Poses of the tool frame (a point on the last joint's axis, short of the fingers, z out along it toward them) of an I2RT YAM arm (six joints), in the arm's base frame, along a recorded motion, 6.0 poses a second.
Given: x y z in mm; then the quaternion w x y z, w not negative.
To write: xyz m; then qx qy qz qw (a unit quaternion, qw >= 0). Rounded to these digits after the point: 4 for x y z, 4 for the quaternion.
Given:
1: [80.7, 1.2, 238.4, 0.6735, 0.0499, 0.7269, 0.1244]
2: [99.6, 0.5, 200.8, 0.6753, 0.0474, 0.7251, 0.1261]
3: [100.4, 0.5, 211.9, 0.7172, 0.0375, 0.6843, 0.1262]
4: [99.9, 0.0, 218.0, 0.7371, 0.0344, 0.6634, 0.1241]
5: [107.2, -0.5, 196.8, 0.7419, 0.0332, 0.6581, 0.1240]
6: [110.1, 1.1, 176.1, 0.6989, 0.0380, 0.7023, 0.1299]
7: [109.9, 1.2, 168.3, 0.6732, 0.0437, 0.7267, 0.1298]
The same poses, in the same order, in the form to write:
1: [0.0807, 0.0012, 0.2384, 0.0499, 0.7269, 0.1244, 0.6735]
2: [0.0996, 0.0005, 0.2008, 0.0474, 0.7251, 0.1261, 0.6753]
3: [0.1004, 0.0005, 0.2119, 0.0375, 0.6843, 0.1262, 0.7172]
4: [0.0999, 0.0000, 0.2180, 0.0344, 0.6634, 0.1241, 0.7371]
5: [0.1072, -0.0005, 0.1968, 0.0332, 0.6581, 0.1240, 0.7419]
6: [0.1101, 0.0011, 0.1761, 0.0380, 0.7023, 0.1299, 0.6989]
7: [0.1099, 0.0012, 0.1683, 0.0437, 0.7267, 0.1298, 0.6732]
